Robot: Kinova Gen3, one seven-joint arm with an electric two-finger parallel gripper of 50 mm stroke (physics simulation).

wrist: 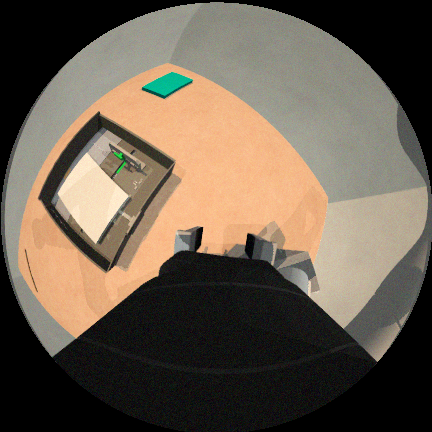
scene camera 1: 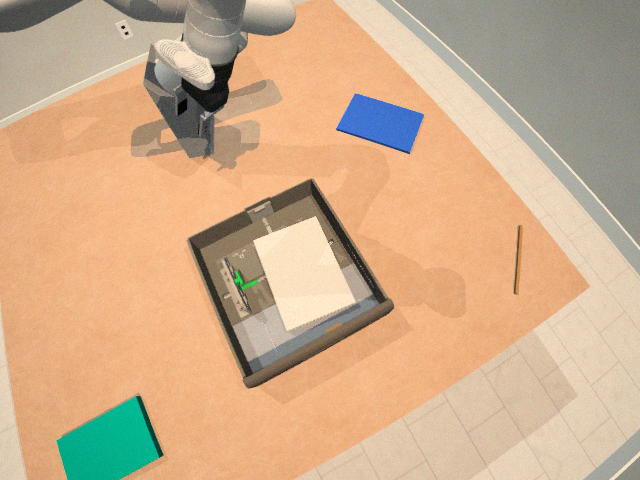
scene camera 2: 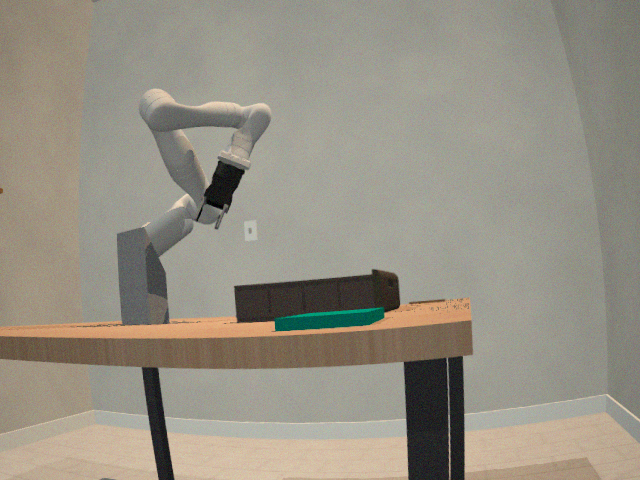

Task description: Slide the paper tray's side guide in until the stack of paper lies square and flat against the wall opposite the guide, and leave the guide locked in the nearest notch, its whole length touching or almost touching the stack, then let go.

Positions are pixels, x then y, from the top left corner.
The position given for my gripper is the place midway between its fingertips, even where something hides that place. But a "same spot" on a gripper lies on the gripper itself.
my gripper: wrist; scene camera 1; scene camera 2 206, 224
cream paper stack: wrist; scene camera 1
same spot on cream paper stack: (wrist: 93, 199) = (scene camera 1: 294, 257)
same spot on my gripper: (scene camera 1: 180, 94) = (wrist: 259, 247)
